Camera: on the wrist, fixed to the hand. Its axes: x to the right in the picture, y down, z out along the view.
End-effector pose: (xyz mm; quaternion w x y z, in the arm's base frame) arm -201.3 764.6 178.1 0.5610 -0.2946 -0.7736 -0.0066
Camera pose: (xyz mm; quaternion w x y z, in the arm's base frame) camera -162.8 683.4 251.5 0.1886 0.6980 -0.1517 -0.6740
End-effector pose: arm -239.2 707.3 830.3 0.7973 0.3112 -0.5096 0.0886
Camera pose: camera -129.8 697.9 792.8 0.2600 0.4150 0.4919 -0.7199
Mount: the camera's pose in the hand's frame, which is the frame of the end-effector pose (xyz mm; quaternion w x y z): 20.0 -72.8 -88.1 0.0220 -0.0733 0.2639 -0.9615
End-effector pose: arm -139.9 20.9 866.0 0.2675 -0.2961 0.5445 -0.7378
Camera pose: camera -222.9 82.6 918.5 0.8689 0.3549 0.1480 0.3117
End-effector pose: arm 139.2 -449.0 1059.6 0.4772 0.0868 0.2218 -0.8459
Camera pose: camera 61.3 -391.5 995.6 0.8550 0.0231 -0.2763 0.4383
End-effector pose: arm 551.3 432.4 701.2 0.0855 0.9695 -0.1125 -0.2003
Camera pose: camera 618.5 507.9 758.2 0.0900 -0.1761 -0.9669 -0.1610
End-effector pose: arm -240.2 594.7 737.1 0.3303 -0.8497 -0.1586 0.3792
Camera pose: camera -162.3 619.5 819.5 0.3514 0.0095 -0.7611 -0.5451
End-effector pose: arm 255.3 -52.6 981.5 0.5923 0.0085 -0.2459 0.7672
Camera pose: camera 340.3 12.5 936.9 0.8162 -0.0093 0.1028 -0.5684
